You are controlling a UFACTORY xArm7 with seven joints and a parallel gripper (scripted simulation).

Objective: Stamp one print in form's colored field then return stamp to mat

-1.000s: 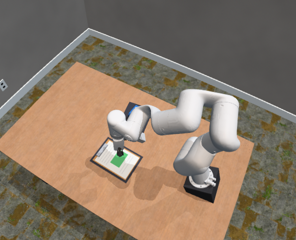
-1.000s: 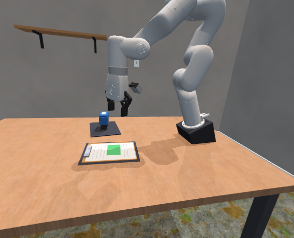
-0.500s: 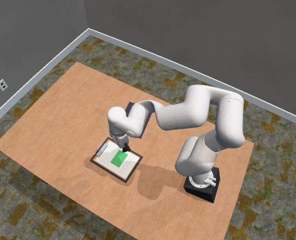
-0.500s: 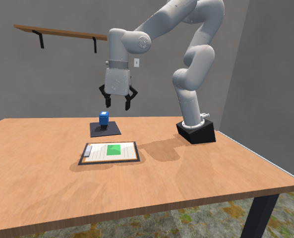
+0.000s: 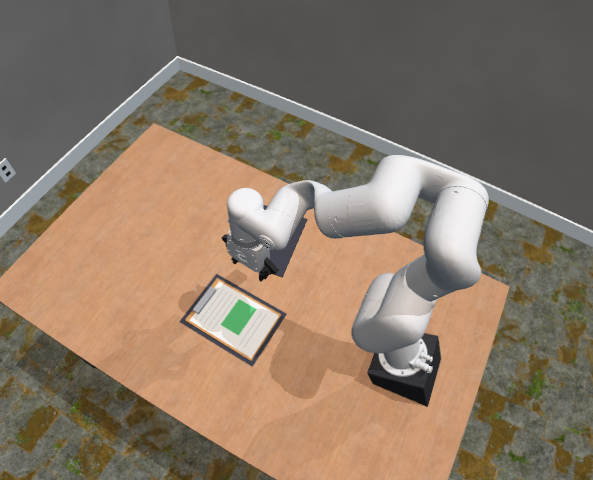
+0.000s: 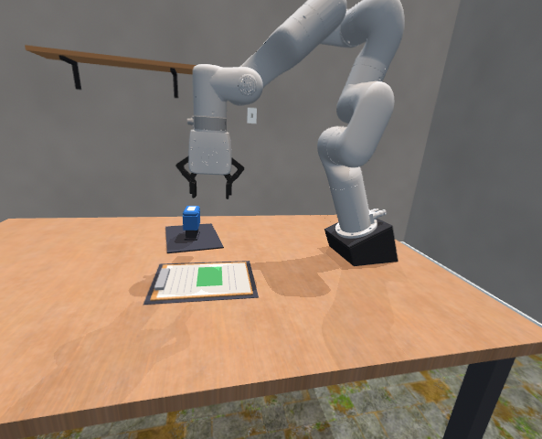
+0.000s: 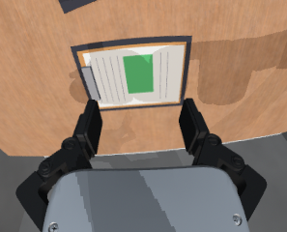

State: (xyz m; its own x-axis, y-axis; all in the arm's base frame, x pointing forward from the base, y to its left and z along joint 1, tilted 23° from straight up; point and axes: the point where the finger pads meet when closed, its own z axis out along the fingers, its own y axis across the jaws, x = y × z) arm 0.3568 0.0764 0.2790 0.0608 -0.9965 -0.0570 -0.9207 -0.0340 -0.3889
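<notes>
My hand is 100 mm short of the blue stamp, 200 mm to the left of it and 160 mm above it. The rest, counted from my hand: dark mat (100 mm ahead, 200 mm to the right, 210 mm below); form (20 mm ahead, 80 mm to the left, 200 mm below); black stamp base (100 mm ahead, 200 mm to the right, 190 mm below).
</notes>
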